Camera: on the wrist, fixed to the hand. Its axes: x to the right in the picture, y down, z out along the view.
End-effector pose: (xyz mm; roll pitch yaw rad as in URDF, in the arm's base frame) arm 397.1 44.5 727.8 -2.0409 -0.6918 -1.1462
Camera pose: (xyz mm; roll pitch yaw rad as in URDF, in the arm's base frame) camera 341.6 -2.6 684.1 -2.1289 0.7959 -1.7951
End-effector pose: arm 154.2 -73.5 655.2 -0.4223 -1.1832 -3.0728
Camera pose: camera 99.7 -127.1 618.1 -1.2820 0.1686 -1.8551
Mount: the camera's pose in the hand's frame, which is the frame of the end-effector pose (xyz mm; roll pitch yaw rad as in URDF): -12.4 73.1 -41.4 -0.0748 -0.0334 1.5973
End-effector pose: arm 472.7 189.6 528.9 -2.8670 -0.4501 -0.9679
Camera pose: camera 394.2 159.7 541.5 -2.7531 0.2884 -2.4258
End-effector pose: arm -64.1 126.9 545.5 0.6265 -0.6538 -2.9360
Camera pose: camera -31.9 48.3 545.4 -0.8543 -0.4897 -0.9027
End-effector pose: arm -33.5 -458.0 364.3 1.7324 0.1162 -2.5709
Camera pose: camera -15.1 -480.8 444.0 2.6299 -1.3566 2.5653
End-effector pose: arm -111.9 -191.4 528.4 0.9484 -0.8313 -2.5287
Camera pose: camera -39.9 -234.0 543.0 -1.1835 -0.5712 -0.1080
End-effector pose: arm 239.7 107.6 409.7 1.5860 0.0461 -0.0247
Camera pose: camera 231.7 148.1 483.9 2.6832 -1.5184 -1.2128
